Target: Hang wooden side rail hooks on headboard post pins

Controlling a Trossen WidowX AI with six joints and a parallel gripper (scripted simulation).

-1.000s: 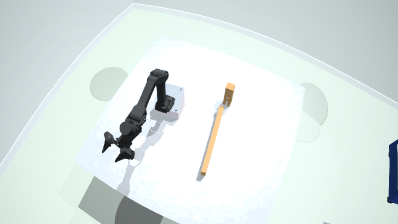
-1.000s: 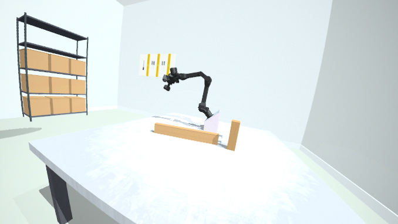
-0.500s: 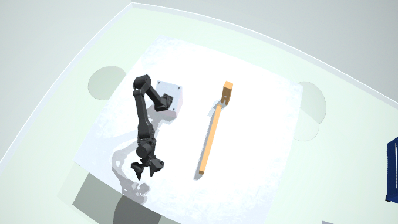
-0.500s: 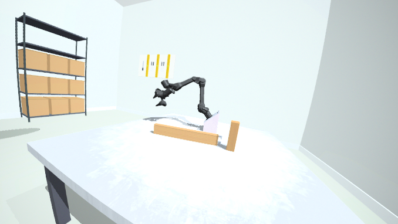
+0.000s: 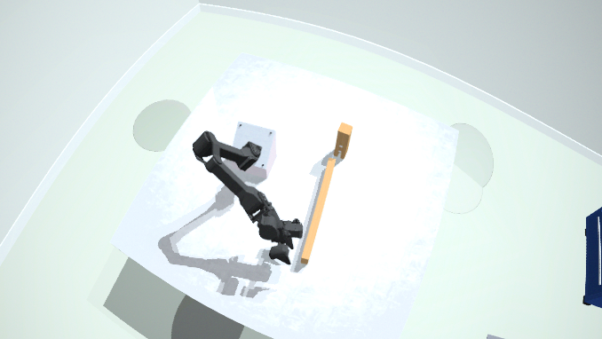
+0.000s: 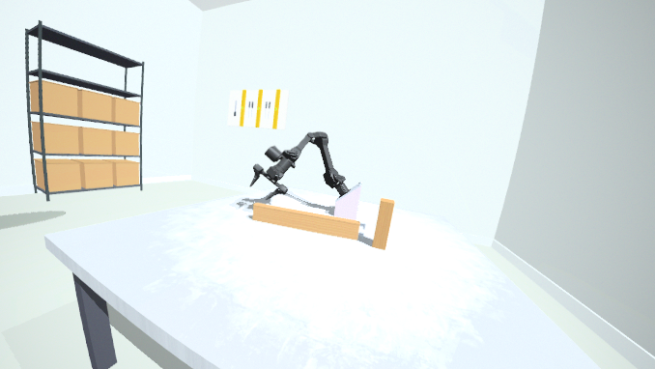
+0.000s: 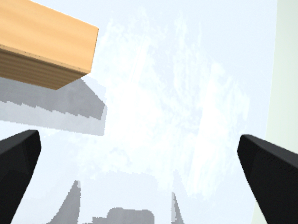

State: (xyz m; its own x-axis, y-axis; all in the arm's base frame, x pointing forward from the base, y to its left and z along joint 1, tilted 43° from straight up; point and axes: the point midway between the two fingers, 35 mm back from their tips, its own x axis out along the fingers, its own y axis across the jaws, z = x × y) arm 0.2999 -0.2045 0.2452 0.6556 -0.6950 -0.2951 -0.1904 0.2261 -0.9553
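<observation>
My gripper tip is now 20 mm past the wooden headboard post, 550 mm to the right of it and 20 mm above it.
</observation>
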